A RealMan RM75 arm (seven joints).
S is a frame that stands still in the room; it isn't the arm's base.
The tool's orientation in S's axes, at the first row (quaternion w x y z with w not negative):
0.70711, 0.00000, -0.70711, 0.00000
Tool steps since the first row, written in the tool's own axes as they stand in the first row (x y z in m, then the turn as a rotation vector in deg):
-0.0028, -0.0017, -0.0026, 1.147, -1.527, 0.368
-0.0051, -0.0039, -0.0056, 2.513, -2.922, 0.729
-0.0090, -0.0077, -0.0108, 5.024, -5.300, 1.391
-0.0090, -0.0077, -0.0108, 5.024, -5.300, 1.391
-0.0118, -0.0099, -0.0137, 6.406, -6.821, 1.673
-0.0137, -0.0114, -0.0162, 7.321, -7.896, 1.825
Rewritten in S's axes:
0.0026, -0.0017, -0.0028, -0.368, -1.527, 1.147
0.0056, -0.0039, -0.0051, -0.729, -2.922, 2.513
0.0108, -0.0077, -0.0090, -1.391, -5.300, 5.024
0.0108, -0.0077, -0.0090, -1.391, -5.300, 5.024
0.0137, -0.0099, -0.0118, -1.673, -6.821, 6.406
0.0162, -0.0114, -0.0137, -1.825, -7.896, 7.321

